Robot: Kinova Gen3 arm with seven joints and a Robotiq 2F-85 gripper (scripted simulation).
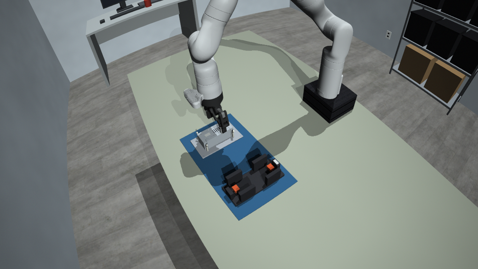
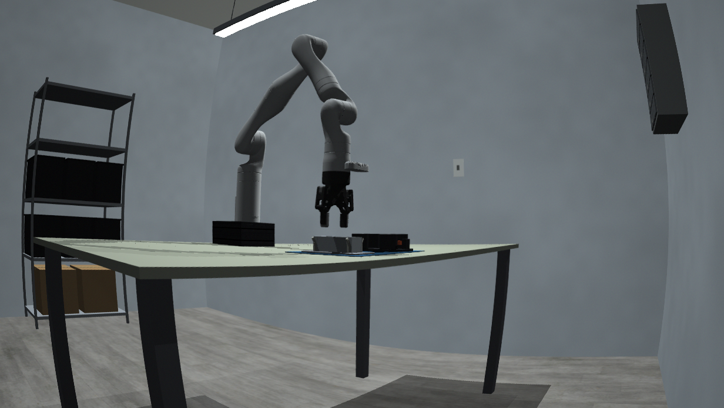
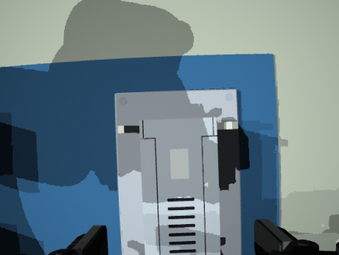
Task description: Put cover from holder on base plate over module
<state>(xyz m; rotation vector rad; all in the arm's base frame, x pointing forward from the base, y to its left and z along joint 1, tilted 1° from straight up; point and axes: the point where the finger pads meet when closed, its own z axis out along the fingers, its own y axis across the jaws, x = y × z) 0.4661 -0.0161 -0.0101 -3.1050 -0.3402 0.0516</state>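
Right now my hand is 1 cm short of the cover and 5 cm above it.
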